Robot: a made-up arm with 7 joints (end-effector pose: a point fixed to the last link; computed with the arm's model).
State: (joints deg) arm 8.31 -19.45 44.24 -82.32 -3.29 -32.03 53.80
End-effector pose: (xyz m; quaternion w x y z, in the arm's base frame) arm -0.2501 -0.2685 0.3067 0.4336 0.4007 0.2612 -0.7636
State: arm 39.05 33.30 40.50 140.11 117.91 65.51 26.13
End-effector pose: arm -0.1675 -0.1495 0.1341 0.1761 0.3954 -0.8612 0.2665
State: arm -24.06 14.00 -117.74 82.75 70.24 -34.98 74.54
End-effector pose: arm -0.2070 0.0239 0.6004 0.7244 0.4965 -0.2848 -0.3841
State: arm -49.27 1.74 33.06 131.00 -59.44 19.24 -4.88
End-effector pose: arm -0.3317 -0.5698 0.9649 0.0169 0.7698 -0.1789 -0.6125
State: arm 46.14 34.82 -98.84 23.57 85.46 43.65 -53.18
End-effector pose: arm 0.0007 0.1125 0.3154 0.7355 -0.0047 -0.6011 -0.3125
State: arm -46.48 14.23 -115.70 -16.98 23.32 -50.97 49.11
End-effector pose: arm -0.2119 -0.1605 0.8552 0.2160 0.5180 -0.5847 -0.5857
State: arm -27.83 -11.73 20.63 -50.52 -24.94 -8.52 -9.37
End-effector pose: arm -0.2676 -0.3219 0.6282 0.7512 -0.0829 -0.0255 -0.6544
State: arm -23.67 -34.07 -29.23 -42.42 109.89 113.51 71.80
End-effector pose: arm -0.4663 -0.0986 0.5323 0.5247 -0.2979 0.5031 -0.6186
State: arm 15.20 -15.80 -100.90 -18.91 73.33 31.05 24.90
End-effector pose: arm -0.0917 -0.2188 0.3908 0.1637 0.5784 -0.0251 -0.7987
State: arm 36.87 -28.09 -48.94 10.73 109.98 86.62 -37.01
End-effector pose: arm -0.0459 0.0567 0.1717 0.9151 -0.1779 -0.2306 -0.2788
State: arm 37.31 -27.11 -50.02 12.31 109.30 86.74 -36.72
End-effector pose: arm -0.0385 0.0539 0.1715 0.9085 -0.1837 -0.2325 -0.2948
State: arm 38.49 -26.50 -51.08 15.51 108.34 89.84 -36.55
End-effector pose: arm -0.0231 0.0459 0.1619 0.8935 -0.2156 -0.2228 -0.3248
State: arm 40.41 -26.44 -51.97 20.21 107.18 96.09 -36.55
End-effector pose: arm -0.0020 0.0311 0.1437 0.8676 -0.2702 -0.1963 -0.3684
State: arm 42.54 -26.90 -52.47 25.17 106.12 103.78 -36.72
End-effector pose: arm 0.0162 0.0125 0.1232 0.8345 -0.3286 -0.1559 -0.4138
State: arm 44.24 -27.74 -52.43 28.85 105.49 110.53 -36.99
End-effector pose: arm 0.0260 -0.0030 0.1063 0.8055 -0.3727 -0.1147 -0.4461
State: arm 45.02 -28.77 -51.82 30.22 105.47 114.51 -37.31
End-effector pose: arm 0.0276 -0.0102 0.0960 0.7919 -0.3960 -0.0886 -0.4562
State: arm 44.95 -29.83 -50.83 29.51 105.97 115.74 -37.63
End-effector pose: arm 0.0243 -0.0099 0.0916 0.7945 -0.4029 -0.0807 -0.4472
